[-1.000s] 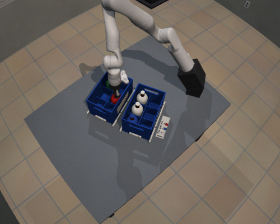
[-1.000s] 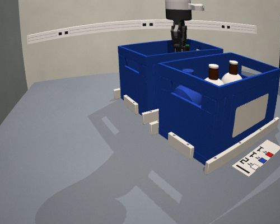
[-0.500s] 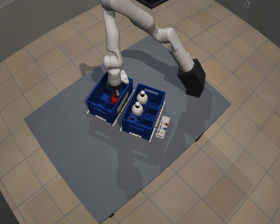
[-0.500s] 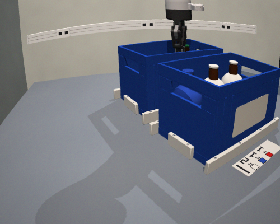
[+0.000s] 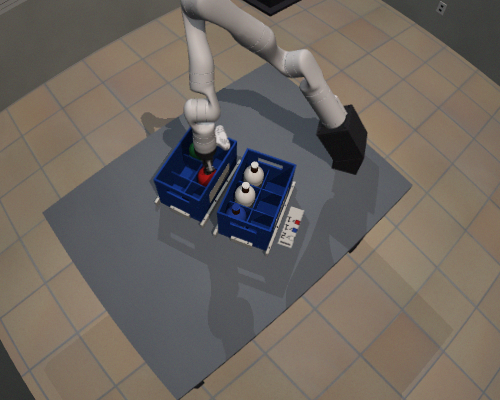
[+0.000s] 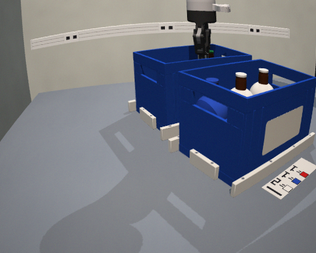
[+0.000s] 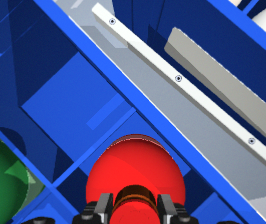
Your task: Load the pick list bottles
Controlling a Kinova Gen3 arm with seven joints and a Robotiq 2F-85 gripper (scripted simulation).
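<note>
My hand is 7 cm above the red-label bottle. From my hand the other things lie so: white bottle 13 cm behind, 11 cm to the left, 7 cm below; green-label bottle 5 cm behind, 11 cm to the right, 7 cm below; blue-label bottle 4 cm ahead, 18 cm to the left, 7 cm below.
</note>
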